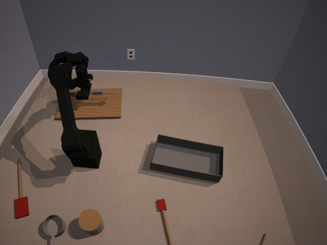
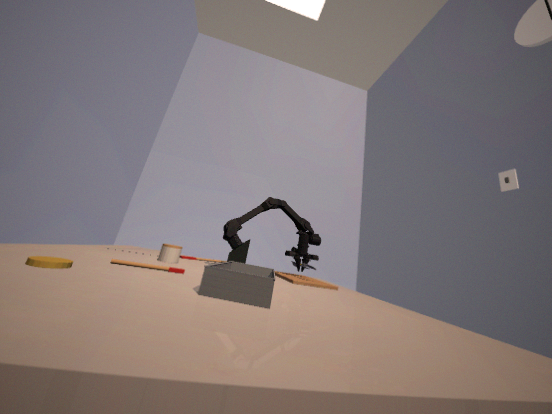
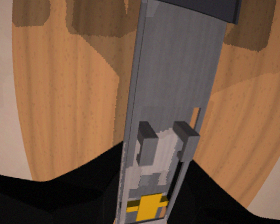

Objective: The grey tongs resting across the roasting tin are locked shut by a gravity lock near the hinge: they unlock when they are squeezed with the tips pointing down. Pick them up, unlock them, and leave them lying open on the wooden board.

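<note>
My gripper tip is now 40 mm below the yellow lock piece. Round my gripper tip: grey roasting tin: 560 mm ahead, 280 mm to the right, 20 mm below; wooden board: 10 mm ahead, 40 mm below.
</note>
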